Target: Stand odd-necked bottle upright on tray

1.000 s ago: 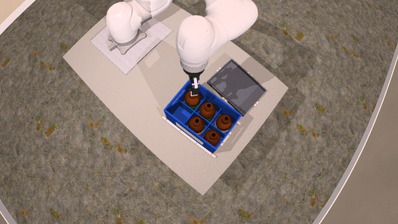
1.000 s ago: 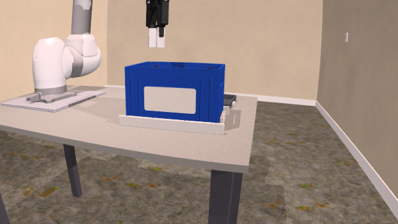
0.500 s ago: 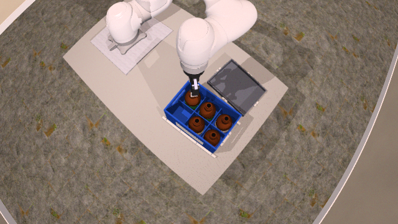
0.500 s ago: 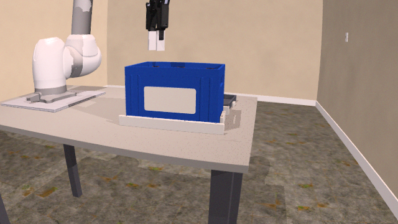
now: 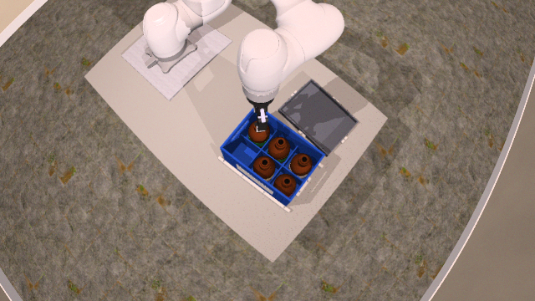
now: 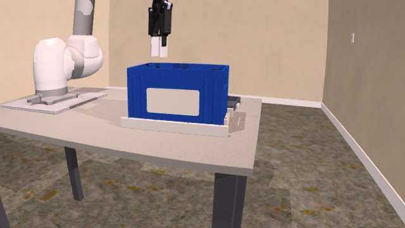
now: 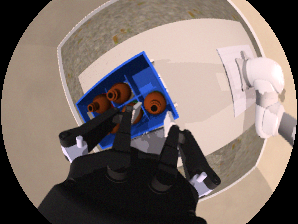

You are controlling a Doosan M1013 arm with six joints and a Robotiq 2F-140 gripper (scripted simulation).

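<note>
The crate lies 15 cm below my hand, 9 cm ahead of it and 3 cm to the right of it. The rest, counted from my hand: bottle (19 cm ahead, 14 cm below, 6 cm to the right); dark grey tray (23 cm to the left, 22 cm below, 9 cm ahead).
</note>
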